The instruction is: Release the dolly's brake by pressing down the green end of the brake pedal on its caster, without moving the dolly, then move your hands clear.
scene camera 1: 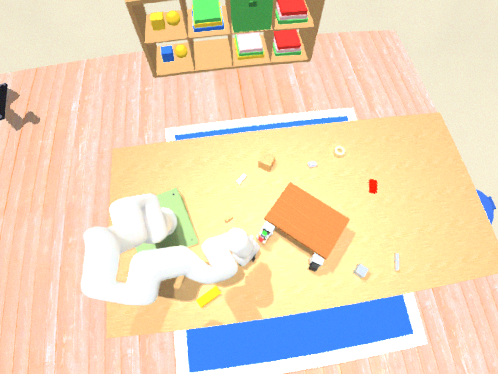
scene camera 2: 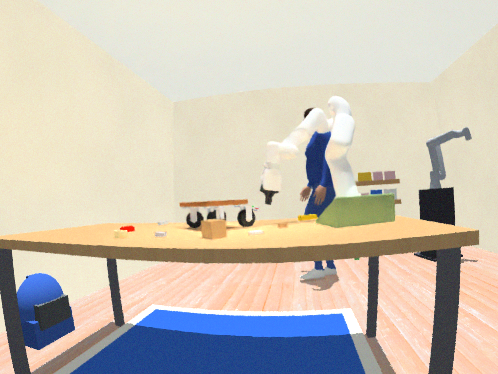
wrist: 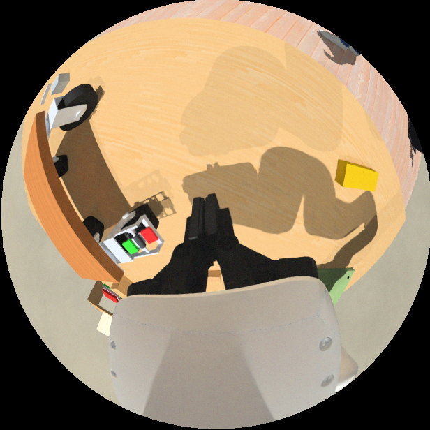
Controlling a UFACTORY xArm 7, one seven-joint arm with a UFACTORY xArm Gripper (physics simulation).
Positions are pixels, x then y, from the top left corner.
Scene:
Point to a dolly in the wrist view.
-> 78, 241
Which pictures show the dolly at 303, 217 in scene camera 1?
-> Scene camera 1, scene camera 2 and the wrist view: all of them.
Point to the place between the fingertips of my gripper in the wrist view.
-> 209, 209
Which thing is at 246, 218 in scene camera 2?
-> A dolly.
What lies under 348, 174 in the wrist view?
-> A yellow block.

